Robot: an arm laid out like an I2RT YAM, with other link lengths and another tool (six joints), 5 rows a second.
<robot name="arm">
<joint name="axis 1" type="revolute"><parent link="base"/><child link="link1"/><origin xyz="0 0 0.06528"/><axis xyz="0 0 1"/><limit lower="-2.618" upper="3.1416"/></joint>
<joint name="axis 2" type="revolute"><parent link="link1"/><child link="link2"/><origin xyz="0.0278 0.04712 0.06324"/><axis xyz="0 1 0"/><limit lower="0" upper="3.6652"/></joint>
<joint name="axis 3" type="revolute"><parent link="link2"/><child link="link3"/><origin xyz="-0.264 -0.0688 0"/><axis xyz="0 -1 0"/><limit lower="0" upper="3.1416"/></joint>
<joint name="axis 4" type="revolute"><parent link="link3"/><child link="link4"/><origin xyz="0.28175 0.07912 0.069"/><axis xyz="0 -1 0"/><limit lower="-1.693" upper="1.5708"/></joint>
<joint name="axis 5" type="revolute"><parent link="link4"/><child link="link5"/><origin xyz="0.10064 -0.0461 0.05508"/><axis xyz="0 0 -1"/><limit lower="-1.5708" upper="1.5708"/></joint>
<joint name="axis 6" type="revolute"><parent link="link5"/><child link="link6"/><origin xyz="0.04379 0 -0.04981"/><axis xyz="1 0 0"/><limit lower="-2.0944" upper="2.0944"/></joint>
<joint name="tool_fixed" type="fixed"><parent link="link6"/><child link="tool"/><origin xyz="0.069 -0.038 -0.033" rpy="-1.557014 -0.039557 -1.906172"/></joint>
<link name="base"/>
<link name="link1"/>
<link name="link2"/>
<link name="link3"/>
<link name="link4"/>
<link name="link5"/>
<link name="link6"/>
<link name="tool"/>
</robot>
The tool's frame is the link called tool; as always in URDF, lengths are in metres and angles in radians.
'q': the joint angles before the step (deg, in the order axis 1, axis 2, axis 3, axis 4, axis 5, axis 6). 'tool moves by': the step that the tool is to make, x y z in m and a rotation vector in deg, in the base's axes. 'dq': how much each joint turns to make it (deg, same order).
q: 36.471, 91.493, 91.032, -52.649, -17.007, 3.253
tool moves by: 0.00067, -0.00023, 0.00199, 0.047, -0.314, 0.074
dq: -0.051, -0.024, 0.284, -0.086, 0.044, -0.198
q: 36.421, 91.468, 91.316, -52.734, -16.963, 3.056
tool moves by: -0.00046, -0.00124, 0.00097, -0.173, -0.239, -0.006
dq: -0.023, -0.247, -0.079, -0.134, 0.214, -0.192
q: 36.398, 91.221, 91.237, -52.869, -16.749, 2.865
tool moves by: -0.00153, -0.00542, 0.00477, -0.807, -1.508, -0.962
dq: 0.061, -1.294, -0.636, 0.040, 1.848, -0.134
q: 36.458, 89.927, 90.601, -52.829, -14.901, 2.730
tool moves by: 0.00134, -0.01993, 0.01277, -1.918, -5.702, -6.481
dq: -0.270, -4.262, -3.250, 2.769, 7.755, 1.659
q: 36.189, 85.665, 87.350, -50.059, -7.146, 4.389
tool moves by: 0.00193, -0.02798, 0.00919, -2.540, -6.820, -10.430
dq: -0.488, -4.792, -4.886, 4.217, 11.249, 3.000
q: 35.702, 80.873, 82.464, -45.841, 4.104, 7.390
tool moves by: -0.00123, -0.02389, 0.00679, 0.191, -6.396, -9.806
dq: -0.584, -4.885, -5.554, 5.465, 9.237, 3.545
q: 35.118, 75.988, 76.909, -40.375, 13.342, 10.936
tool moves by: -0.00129, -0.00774, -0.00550, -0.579, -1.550, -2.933
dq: -0.108, -1.481, -2.924, 2.188, 3.053, 0.747
